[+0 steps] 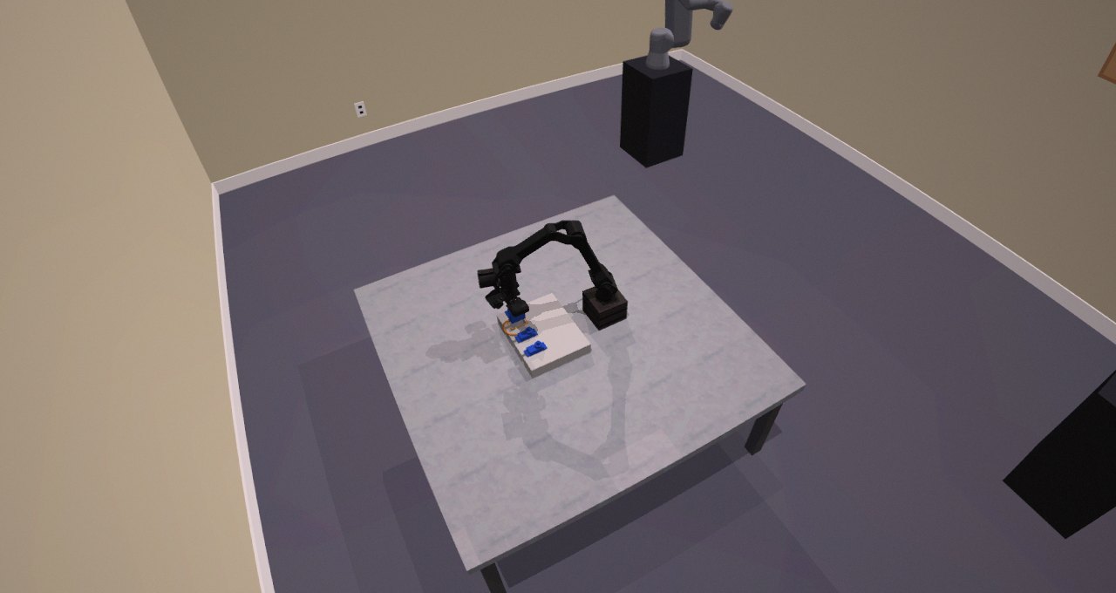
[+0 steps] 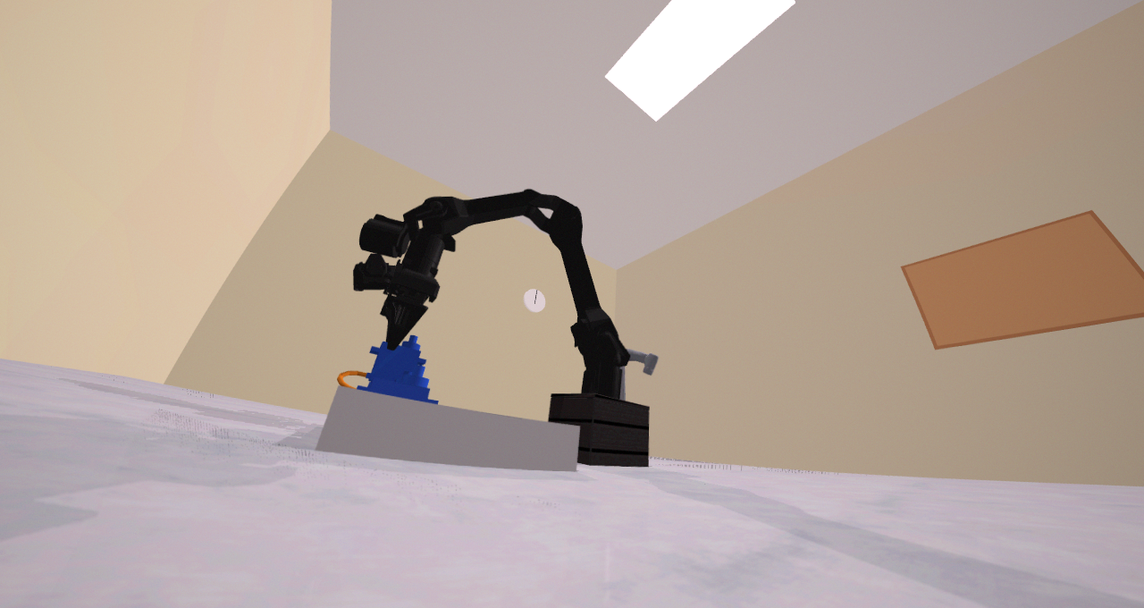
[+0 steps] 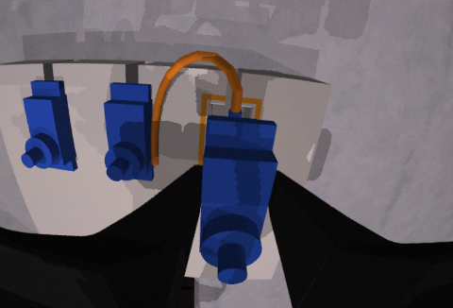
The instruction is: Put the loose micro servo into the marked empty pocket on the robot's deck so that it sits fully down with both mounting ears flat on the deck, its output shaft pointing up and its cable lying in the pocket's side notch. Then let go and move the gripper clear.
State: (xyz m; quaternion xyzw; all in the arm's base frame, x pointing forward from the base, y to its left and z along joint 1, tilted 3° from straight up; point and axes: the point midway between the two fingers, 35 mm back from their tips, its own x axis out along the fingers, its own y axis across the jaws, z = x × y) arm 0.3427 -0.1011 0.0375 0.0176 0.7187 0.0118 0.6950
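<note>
My gripper tip is now 12 cm past the white deck, 10 cm above it and 8 cm to the right of it.
</note>
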